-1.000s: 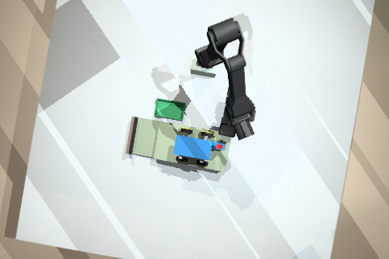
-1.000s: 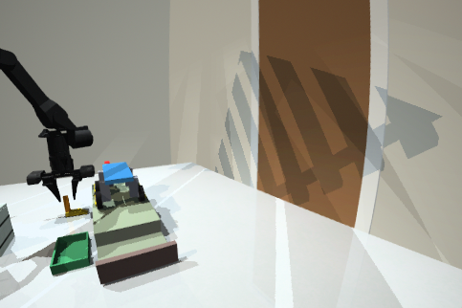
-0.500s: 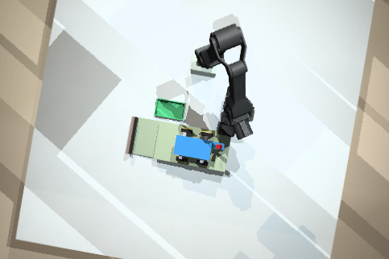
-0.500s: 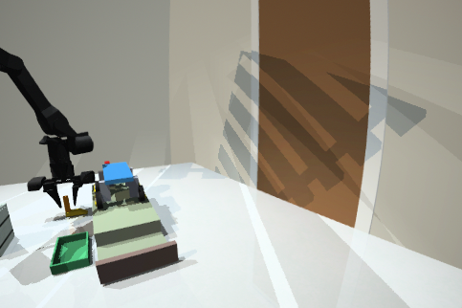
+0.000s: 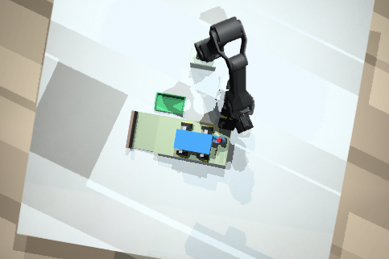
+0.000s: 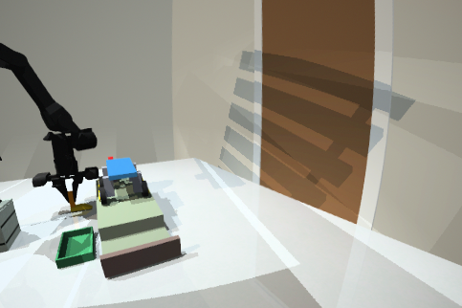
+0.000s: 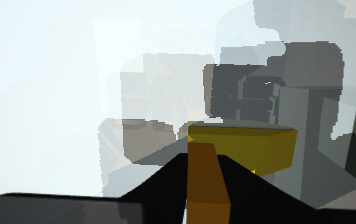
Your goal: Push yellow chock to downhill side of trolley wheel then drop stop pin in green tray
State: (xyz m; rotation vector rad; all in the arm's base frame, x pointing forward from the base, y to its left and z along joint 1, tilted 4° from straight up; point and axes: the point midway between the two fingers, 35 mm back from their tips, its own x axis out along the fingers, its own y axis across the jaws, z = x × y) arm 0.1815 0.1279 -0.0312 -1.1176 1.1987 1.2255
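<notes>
Right now the red-headed stop pin is 140 mm ahead of my gripper tip, 20 mm to the right of it and 100 mm above it. Round my gripper tip: yellow chock: 20 mm ahead, 10 mm below; then blue trolley: 160 mm ahead, 110 mm to the right, 80 mm above; then green tray: 30 mm ahead, 240 mm to the right, 40 mm below.
</notes>
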